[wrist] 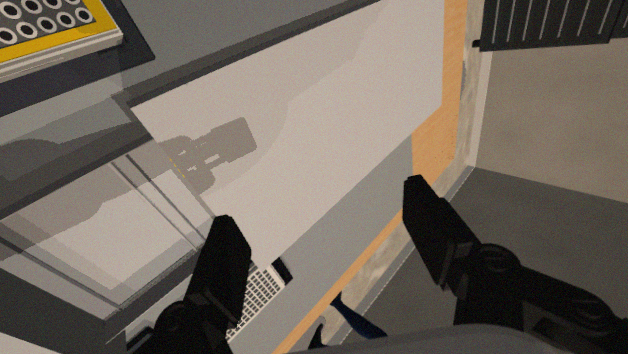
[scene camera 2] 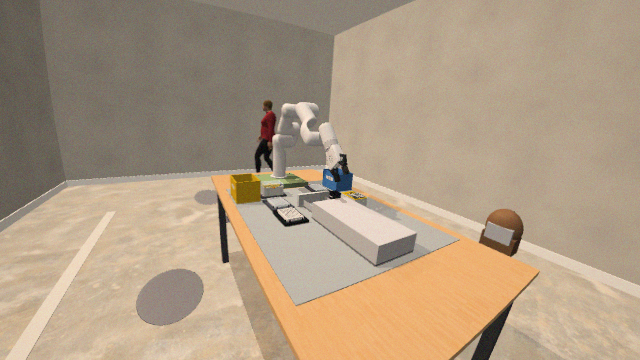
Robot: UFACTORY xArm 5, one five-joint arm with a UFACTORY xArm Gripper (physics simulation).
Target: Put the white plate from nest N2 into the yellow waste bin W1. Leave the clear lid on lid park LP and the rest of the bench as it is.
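Places are measured from the arm's base along level axes (x right, y back, z down), in millimetres.
Where they show: gripper, fingertip midpoint: point(wrist: 320, 215) point(scene camera 2: 342, 178); arm's base, link origin: point(scene camera 2: 279, 176).
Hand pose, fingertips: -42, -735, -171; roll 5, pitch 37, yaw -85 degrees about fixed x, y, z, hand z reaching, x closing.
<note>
Things, the pixels of their top centre, and the offset from my fingertips, as dx, dy, dz.
- white plate, top centre: point(wrist: 245, 304) point(scene camera 2: 290, 212) +229, +79, +175
- yellow bin, top centre: point(scene camera 2: 244, 177) +363, +436, +81
- yellow-rimmed plate, top centre: point(scene camera 2: 354, 194) -150, +80, +124
- white block, top centre: point(scene camera 2: 272, 182) +200, +434, +123
My gripper point(scene camera 2: 341, 174) point(wrist: 320, 215) is open and empty, raised over the bench near the blue bin. A white plate point(scene camera 2: 291, 215) sits in a dark nest at the bench's left side; part of a white gridded plate point(wrist: 261, 292) shows beyond the left finger in the wrist view. Nest labels are not readable, so I cannot tell which is N2. The yellow bin point(scene camera 2: 245, 190) stands upright at the far left of the mat; its inside is hidden. A faint clear shape point(scene camera 2: 386, 209) lies on the mat's right side; I cannot tell whether it is the lid.
A long white box point(scene camera 2: 362, 225) point(wrist: 325, 125) lies mid-bench. The blue bin point(scene camera 2: 338, 181) stands behind it, with a yellow-rimmed plate point(scene camera 2: 356, 196) point(wrist: 55, 35) nearby. A white block point(scene camera 2: 272, 190) stands beside the yellow bin. A person point(scene camera 2: 268, 127) is behind the bench.
</note>
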